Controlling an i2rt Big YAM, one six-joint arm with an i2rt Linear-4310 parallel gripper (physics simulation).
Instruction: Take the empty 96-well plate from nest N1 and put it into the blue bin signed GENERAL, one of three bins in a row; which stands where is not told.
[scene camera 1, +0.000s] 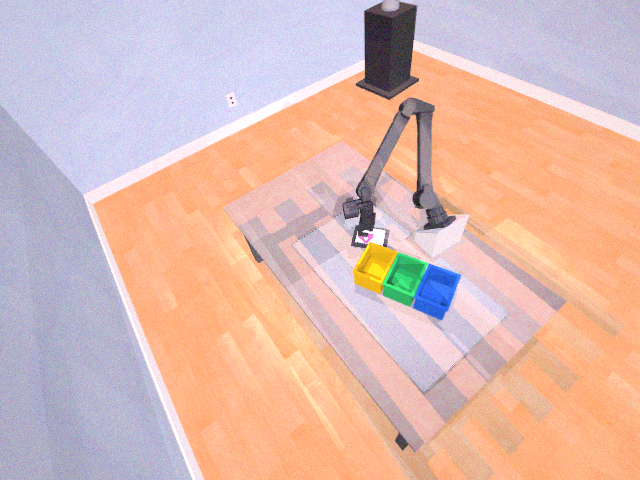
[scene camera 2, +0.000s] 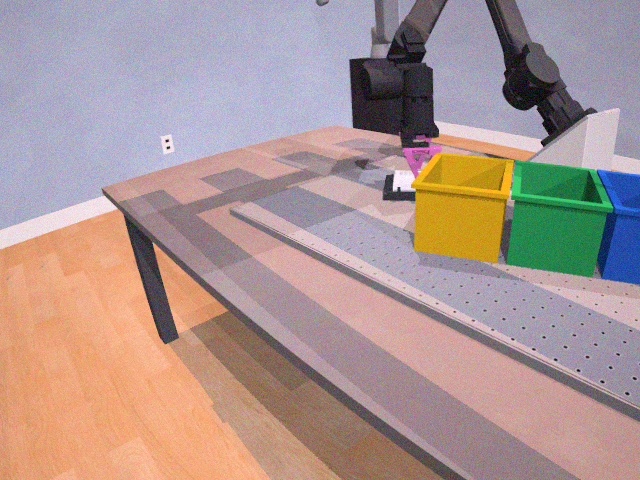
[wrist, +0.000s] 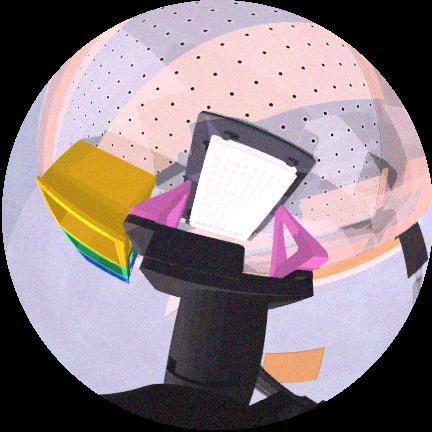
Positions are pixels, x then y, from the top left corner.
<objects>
My gripper (wrist: 236, 196): 16 cm from the lens. A white 96-well plate (wrist: 238, 185): 15 cm from the lens.
</objects>
